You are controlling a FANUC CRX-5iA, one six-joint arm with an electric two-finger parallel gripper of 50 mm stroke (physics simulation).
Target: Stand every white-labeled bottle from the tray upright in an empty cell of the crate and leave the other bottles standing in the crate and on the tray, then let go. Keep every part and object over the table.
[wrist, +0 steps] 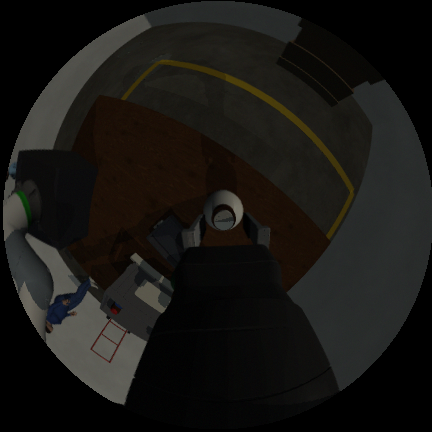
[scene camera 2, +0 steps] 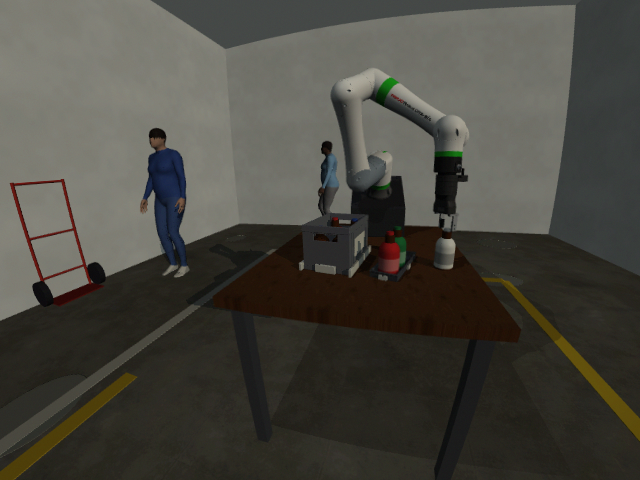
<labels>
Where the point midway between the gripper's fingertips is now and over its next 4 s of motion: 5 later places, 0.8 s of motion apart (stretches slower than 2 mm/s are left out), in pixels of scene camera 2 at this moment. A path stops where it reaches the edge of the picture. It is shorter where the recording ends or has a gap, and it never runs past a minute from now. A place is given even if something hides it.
The gripper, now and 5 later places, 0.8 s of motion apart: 447,229; 446,234; 449,218; 449,204; 451,175; 436,175
</labels>
